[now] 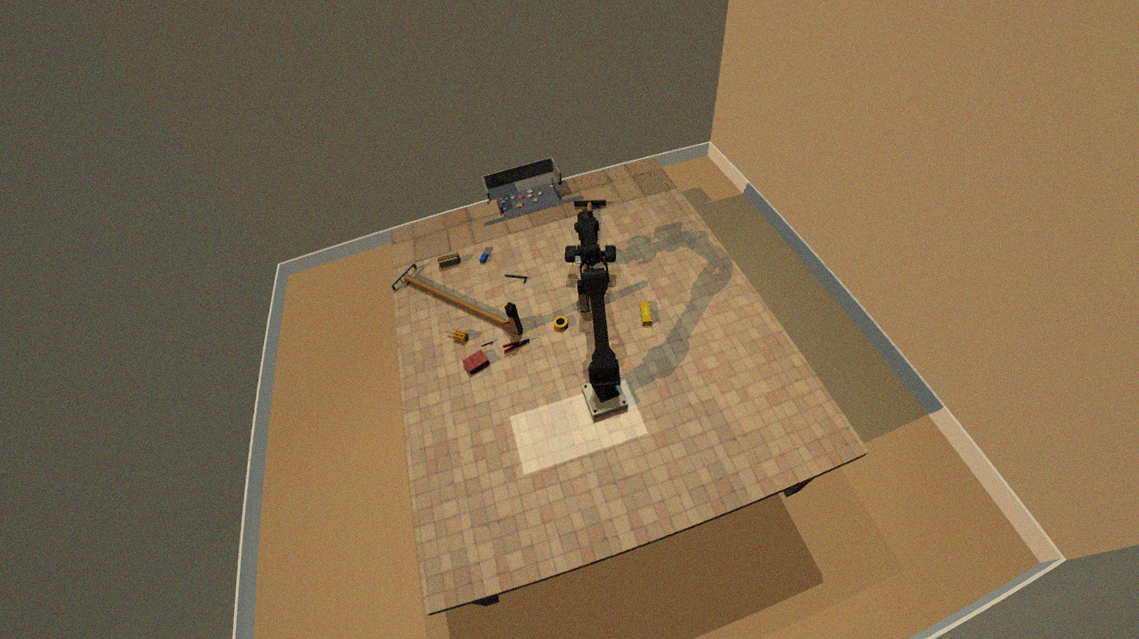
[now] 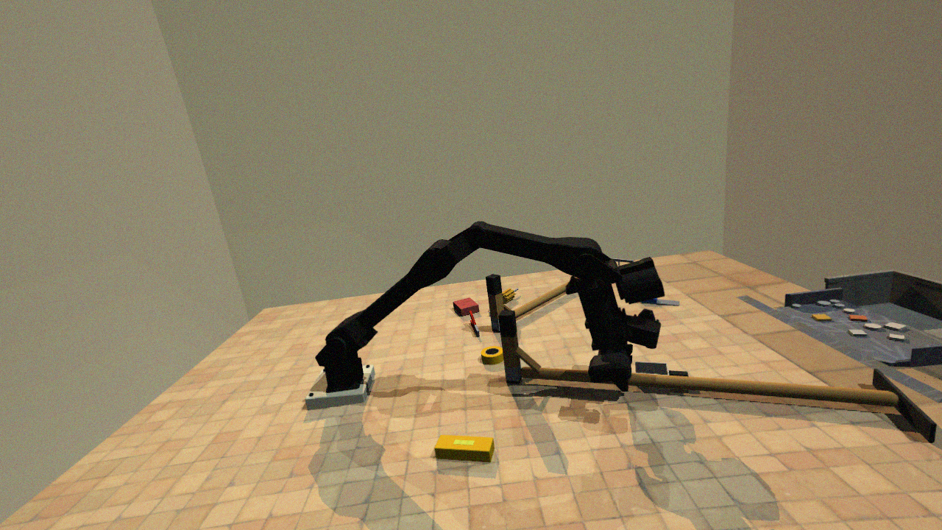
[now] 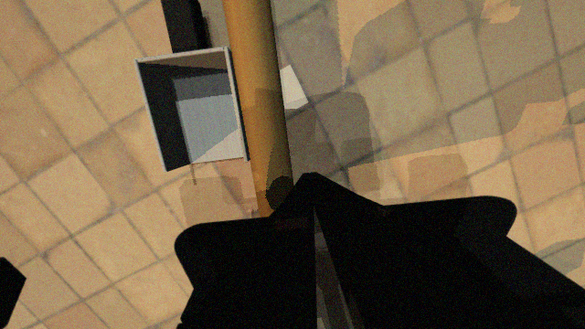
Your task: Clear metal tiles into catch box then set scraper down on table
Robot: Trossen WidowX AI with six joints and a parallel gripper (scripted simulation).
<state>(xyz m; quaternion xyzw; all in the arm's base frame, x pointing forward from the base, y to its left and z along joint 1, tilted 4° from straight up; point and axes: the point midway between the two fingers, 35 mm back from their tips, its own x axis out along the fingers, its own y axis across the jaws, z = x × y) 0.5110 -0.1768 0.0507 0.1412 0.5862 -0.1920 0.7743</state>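
The small grey box is 80 mm ahead of my gripper tip and 20 mm to the left of it. Round my gripper tip: yellow tape roll: 210 mm to the left, 200 mm behind; yellow block: 290 mm behind, 70 mm to the right, 10 mm above; hex key: 270 mm to the left, 70 mm ahead, 10 mm below.
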